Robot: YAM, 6 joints.
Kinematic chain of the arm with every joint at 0, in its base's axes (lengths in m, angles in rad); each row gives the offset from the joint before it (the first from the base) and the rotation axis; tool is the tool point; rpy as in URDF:
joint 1: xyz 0 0 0.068 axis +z
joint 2: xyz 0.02 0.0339 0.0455 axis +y
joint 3: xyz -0.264 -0.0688 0 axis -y
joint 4: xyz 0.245 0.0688 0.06 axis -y
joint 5: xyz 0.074 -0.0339 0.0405 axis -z
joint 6: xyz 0.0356 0 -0.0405 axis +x
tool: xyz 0 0 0 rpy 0 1.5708 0
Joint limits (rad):
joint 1: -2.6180..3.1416
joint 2: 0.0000..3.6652
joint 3: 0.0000..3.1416
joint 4: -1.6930..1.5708
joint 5: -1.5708..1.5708
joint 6: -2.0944..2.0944
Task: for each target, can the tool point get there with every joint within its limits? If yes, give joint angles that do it. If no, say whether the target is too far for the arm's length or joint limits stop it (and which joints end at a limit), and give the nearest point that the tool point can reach.
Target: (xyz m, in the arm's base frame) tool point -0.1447 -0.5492 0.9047
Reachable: no: too far | nearest point -0.0959 -0.3639 0.6280 | short by 0.337 m
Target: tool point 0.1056 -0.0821 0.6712
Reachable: yes | joints 2.2704 0.9406 2.3489 -0.0937 0.9032 0.9275
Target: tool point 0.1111 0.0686 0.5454
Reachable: yes | joints 0.7959 0.9577 1.5252 -0.1876 1.0796 1.1755
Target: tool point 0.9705 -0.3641 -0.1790
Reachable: no: too far | nearest point 0.5818 -0.2183 -0.0596 | short by 0.432 m
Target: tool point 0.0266 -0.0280 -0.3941
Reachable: no: joint limits stop it (at a limit: joint 2) | nearest point 0.0496 -0.0522 -0.3343 | short by 0.068 m
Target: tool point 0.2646 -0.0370 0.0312
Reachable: yes | joints -0.0381 2.0689 0.4530 0.8594 0.8569 0.7633
